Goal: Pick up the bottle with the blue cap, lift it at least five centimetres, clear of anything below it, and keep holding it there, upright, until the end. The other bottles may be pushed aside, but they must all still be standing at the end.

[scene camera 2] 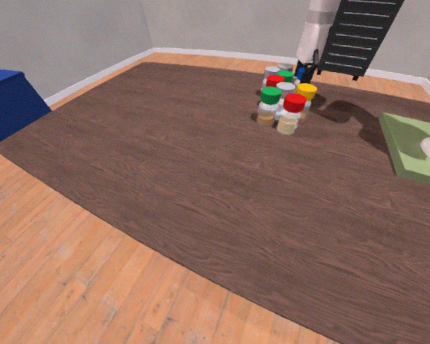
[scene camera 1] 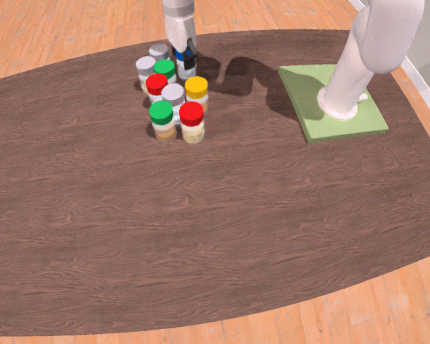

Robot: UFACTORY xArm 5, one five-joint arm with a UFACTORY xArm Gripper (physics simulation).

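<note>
The bottle with the blue cap stands upright on the table at the back right of the bottle group; its cap is partly hidden by the fingers. My gripper is open, with its black fingers down at cap height on either side of the cap. Whether they touch it cannot be told. A yellow-capped bottle stands in front of it. A green-capped bottle and a grey-capped bottle stand to its left.
Another grey-capped bottle, a red-capped bottle and a middle grey-capped bottle stand upright. Nearest the camera stand a green-capped bottle and a red-capped bottle. The arm's base stands on a green slab at the right.
</note>
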